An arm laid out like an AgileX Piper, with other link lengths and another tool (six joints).
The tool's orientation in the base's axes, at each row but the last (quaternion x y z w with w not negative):
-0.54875 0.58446 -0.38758 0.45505
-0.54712 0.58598 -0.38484 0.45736
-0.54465 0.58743 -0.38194 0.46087
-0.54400 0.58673 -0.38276 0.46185
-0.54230 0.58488 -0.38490 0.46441
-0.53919 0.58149 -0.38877 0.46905
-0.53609 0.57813 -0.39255 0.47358
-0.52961 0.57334 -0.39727 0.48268
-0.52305 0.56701 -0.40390 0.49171
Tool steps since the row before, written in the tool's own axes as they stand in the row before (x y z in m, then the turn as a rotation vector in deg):
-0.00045 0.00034 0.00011 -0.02 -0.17 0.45
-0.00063 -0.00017 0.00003 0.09 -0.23 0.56
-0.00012 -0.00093 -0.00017 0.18 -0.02 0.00
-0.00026 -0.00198 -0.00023 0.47 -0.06 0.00
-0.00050 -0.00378 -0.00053 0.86 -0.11 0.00
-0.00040 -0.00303 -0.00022 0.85 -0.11 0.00
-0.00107 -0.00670 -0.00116 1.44 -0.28 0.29
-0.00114 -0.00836 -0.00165 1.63 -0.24 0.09
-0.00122 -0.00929 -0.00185 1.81 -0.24 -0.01
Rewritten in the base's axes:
0.00000 0.00049 -0.00031 0.48 0.02 0.04
0.00007 0.00061 0.00023 0.60 -0.09 0.05
0.00010 0.00000 0.00095 0.01 -0.18 0.00
0.00034 0.00002 0.00198 0.03 -0.47 0.00
0.00053 0.00003 0.00381 0.05 -0.87 0.00
0.00057 0.00003 0.00301 0.05 -0.86 0.00
0.00051 0.00021 0.00686 0.38 -1.45 0.02
0.00023 0.00001 0.00859 0.19 -1.64 0.00
-0.00003 -0.00007 0.00955 0.09 -1.82 -0.01

